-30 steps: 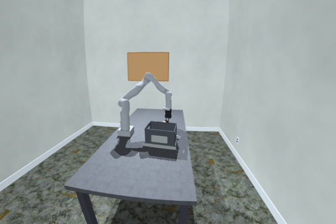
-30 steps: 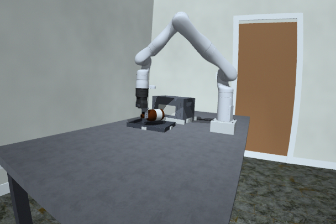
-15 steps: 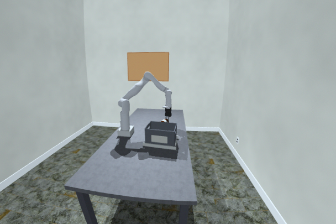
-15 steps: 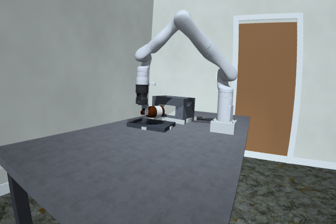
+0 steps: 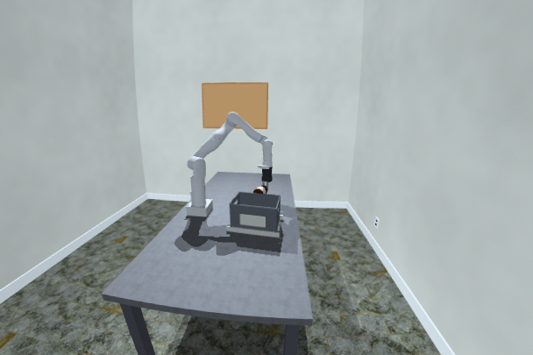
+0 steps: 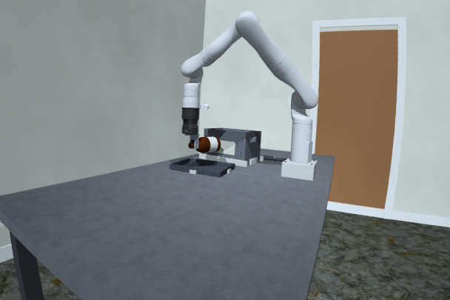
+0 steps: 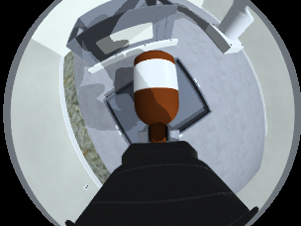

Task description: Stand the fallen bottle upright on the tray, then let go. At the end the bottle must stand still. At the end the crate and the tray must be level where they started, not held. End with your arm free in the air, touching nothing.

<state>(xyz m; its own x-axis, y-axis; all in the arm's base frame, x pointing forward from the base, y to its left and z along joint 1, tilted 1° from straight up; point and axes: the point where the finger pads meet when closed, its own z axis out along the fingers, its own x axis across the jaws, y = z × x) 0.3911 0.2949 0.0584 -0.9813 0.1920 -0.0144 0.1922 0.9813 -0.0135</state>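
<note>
My gripper is now 10 mm past the bottle, 50 mm to the left of it and 10 mm above it. Also, from my hand: tray 20 mm behind, 50 mm to the right, 110 mm below; then crate 30 mm ahead, 330 mm to the right, 40 mm below.
</note>
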